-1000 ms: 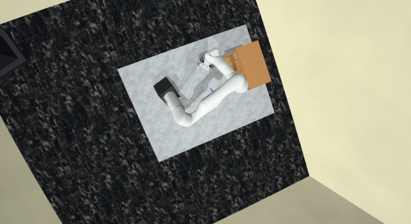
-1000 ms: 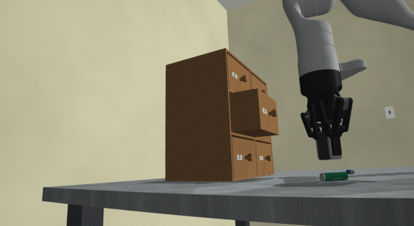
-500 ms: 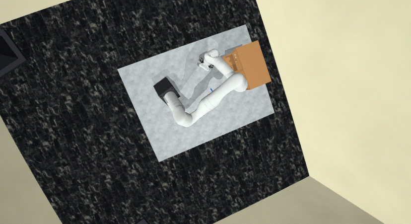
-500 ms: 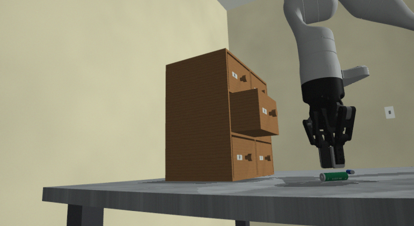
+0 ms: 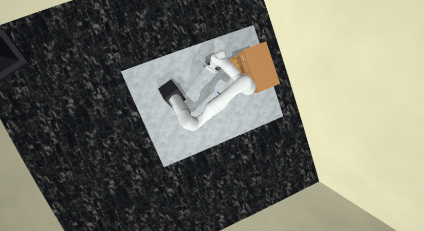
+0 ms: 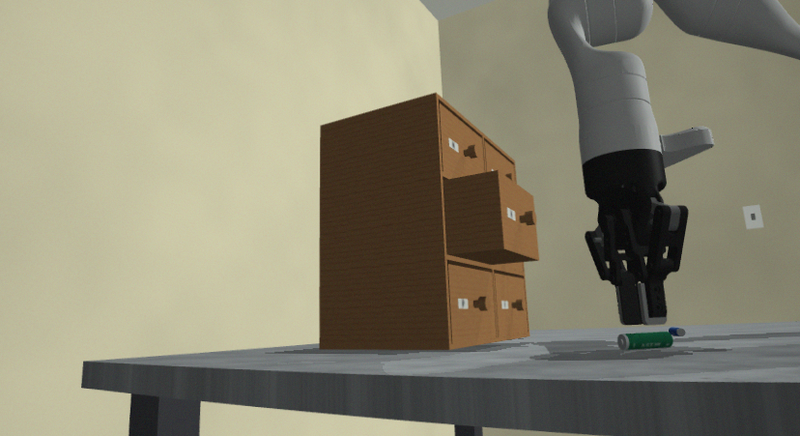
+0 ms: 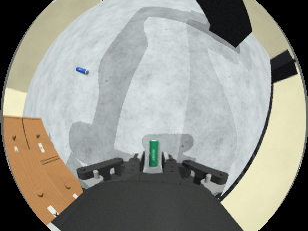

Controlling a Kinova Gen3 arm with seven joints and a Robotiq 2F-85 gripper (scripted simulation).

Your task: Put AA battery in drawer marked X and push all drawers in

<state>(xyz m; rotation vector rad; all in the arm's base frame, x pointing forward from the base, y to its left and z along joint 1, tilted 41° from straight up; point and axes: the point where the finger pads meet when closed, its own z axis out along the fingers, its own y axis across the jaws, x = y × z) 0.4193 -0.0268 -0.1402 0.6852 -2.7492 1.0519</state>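
My hand is 3 cm above the green AA battery. From my hand the other things lie so: blue AA battery 23 cm to the right, 7 cm behind, 4 cm below.
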